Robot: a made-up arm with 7 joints. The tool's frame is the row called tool.
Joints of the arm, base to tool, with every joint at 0 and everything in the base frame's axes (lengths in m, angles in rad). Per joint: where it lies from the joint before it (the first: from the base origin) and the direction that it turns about. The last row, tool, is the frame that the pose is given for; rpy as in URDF.
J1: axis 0 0 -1 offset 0.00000 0.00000 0.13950
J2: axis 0 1 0 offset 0.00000 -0.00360 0.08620
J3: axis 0 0 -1 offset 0.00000 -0.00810 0.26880
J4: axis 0 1 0 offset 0.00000 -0.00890 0.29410
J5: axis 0 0 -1 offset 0.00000 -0.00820 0.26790
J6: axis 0 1 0 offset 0.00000 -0.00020 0.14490
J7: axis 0 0 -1 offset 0.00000 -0.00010 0.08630
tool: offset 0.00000 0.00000 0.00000 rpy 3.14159 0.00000 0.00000
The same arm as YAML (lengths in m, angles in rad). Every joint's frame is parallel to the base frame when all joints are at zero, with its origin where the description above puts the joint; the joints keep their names.
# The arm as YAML. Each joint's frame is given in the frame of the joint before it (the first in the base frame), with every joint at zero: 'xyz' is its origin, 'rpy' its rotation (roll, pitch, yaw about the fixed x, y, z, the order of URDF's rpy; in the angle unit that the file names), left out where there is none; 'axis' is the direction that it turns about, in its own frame. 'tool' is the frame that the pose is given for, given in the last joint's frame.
units:
  length: m
  angle: rad
joints:
  - name: J1
    type: revolute
    origin:
      xyz: [0.0, 0.0, 0.1395]
    axis: [0.0, 0.0, -1.0]
  - name: J2
    type: revolute
    origin:
      xyz: [0.0, -0.0036, 0.0862]
    axis: [0.0, 1.0, 0.0]
  - name: J3
    type: revolute
    origin:
      xyz: [0.0, -0.0081, 0.2688]
    axis: [0.0, 0.0, -1.0]
  - name: J4
    type: revolute
    origin:
      xyz: [0.0, -0.0089, 0.2941]
    axis: [0.0, 1.0, 0.0]
  - name: J5
    type: revolute
    origin:
      xyz: [0.0, -0.0082, 0.2679]
    axis: [0.0, 0.0, -1.0]
  - name: J6
    type: revolute
    origin:
      xyz: [0.0, -0.0002, 0.1449]
    axis: [0.0, 1.0, 0.0]
  - name: J7
    type: revolute
    origin:
      xyz: [0.0, -0.0001, 0.0863]
    axis: [0.0, 0.0, -1.0]
tool:
  origin:
    xyz: [0.0, 0.0, 0.0]
    rpy: [3.1416, 0.0, 0.0]

